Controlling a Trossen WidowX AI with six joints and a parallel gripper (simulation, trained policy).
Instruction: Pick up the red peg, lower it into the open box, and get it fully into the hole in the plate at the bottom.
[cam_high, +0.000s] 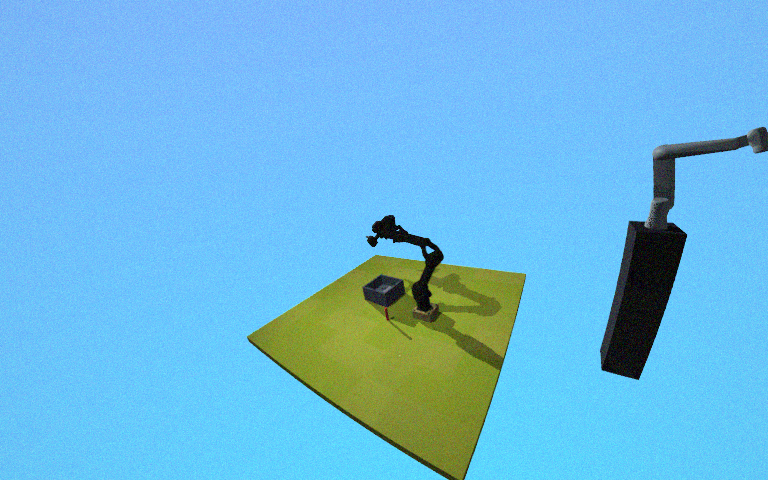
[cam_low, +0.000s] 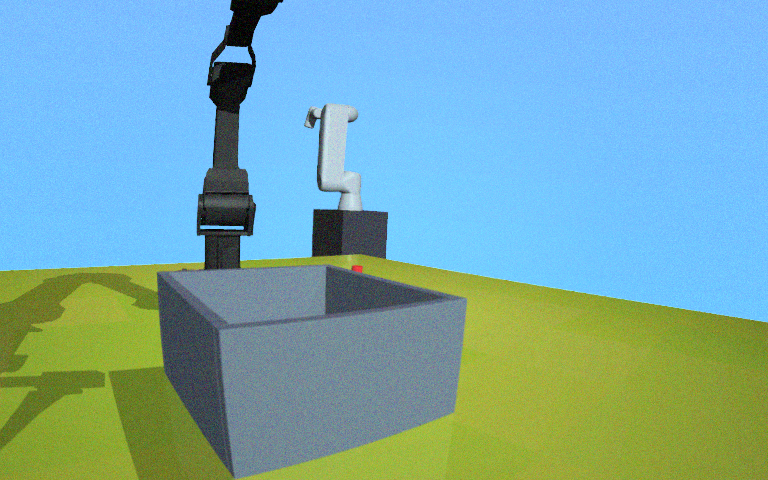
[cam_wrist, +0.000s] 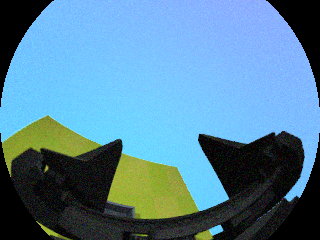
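Now: gripper tip 21 cm past the red peg, 20 cm to the right of it and 40 cm above it. Round my gripper tip: grey box: 4 cm behind, 1 cm to the left, 42 cm below.
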